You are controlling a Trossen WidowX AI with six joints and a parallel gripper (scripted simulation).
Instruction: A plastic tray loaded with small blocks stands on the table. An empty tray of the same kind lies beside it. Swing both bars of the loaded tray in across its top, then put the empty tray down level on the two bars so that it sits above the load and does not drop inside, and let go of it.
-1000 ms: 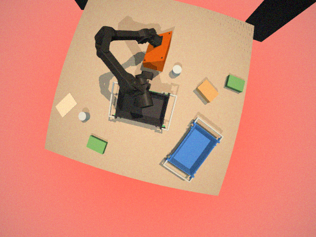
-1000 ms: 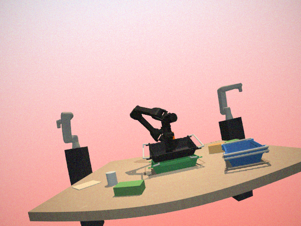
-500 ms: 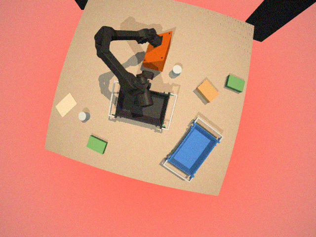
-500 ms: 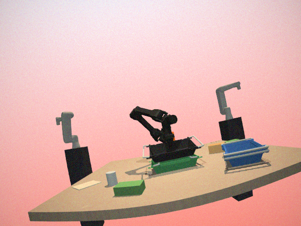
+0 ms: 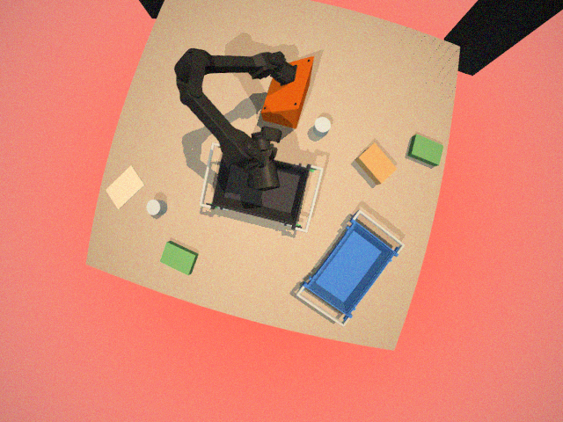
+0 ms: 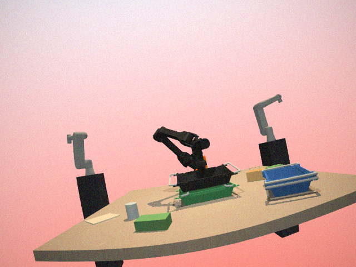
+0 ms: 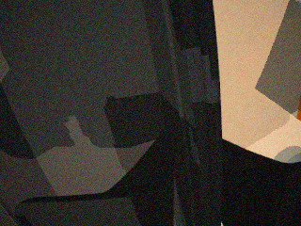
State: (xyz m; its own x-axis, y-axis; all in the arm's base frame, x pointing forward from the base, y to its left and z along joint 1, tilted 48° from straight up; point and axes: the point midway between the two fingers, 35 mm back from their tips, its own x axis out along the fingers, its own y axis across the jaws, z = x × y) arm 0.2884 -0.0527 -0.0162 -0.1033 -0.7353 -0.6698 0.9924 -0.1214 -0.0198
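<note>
My gripper tip is now 80 mm short of the black tray and 20 mm below it. The rest, counted from my gripper tip: cream card (550 mm to the right, 160 mm ahead, 100 mm below); then orange block (370 mm to the left, 80 mm behind, 70 mm below).
</note>
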